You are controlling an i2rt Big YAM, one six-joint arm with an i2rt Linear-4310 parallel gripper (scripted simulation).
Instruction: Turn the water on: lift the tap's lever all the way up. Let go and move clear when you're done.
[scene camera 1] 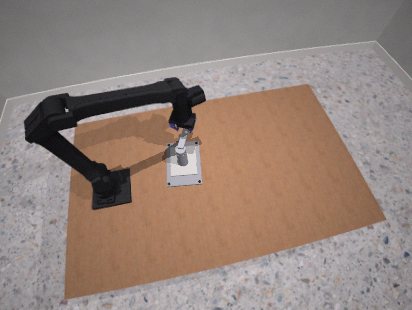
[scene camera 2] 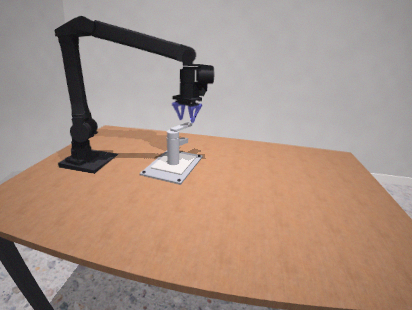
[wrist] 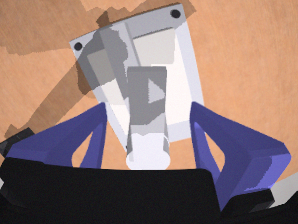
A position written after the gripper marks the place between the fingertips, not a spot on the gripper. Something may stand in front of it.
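Note:
There's a lever (wrist: 147, 85) you'd see here, and along with it there's the gripper (wrist: 148, 109).

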